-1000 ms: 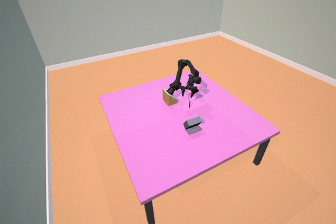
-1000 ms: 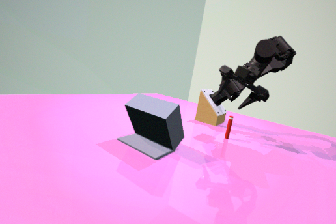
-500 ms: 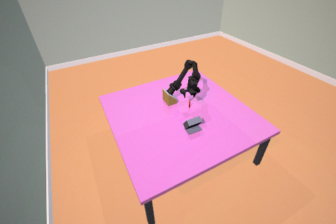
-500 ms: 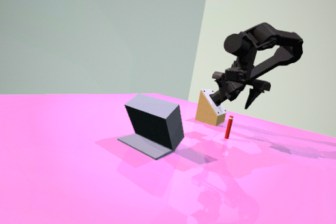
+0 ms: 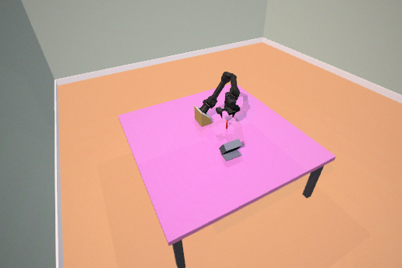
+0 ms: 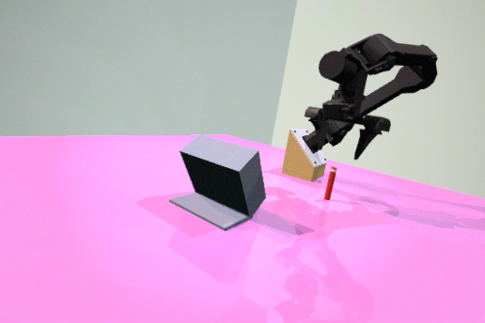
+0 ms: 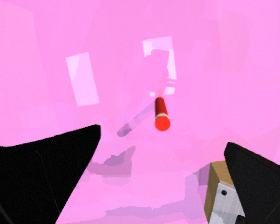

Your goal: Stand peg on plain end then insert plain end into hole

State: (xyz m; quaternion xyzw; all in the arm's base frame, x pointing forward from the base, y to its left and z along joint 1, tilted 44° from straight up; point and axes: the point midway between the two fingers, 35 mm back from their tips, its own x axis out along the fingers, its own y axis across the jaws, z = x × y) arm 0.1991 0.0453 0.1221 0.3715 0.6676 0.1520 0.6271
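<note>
My gripper tip is 6 cm above the red peg. Also, from my gripper tip: flat grey foot plate (27 cm ahead, 15 cm to the right, 11 cm below); then grey sloped panel (25 cm ahead, 15 cm to the right, 5 cm below).
</note>
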